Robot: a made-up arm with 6 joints.
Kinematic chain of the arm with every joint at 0, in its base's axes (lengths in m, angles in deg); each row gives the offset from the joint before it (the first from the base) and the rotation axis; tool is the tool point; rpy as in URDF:
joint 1: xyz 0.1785 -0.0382 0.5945 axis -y
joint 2: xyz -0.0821 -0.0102 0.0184 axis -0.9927 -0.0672 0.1
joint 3: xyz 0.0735 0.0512 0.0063 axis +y
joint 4: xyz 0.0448 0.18 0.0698 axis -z
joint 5: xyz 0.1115 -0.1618 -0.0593 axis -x
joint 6: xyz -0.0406 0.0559 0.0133 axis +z
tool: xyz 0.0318 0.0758 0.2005 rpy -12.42 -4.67 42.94
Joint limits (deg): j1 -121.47..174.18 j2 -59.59..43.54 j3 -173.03..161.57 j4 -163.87..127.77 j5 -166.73..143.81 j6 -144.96..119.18
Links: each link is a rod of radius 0.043 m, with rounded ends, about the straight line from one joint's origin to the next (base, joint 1, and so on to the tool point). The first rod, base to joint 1, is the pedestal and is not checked.
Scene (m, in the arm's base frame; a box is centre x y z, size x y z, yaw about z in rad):
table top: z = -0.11
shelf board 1: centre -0 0.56 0.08 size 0.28 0.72 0.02 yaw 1.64
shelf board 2: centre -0 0.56 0.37 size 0.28 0.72 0.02 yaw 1.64
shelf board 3: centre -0 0.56 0.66 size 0.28 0.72 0.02 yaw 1.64
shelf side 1: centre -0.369 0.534 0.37 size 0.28 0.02 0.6 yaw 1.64
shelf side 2: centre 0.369 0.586 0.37 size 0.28 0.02 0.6 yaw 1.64
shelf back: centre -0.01 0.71 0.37 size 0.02 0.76 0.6 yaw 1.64
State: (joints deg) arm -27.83 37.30 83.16 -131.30 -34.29 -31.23
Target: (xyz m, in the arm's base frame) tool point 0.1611 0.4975 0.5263
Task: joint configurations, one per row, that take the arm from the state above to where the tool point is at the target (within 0.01 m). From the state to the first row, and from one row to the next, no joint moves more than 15 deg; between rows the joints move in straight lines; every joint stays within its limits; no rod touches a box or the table.
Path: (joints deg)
1: -40.74 39.38 71.15 -142.16 -20.33 -30.55
2: -53.64 41.46 59.15 -153.01 -6.36 -29.88
3: -66.55 43.54 47.14 -163.87 7.60 -29.20
4: -60.42 41.12 41.98 -163.87 -4.36 -32.51
5: -54.28 38.69 36.82 -163.87 -16.32 -35.81
6: -48.15 36.27 31.66 -163.87 -28.28 -39.12
7: -42.02 33.84 26.49 -163.87 -40.24 -42.42

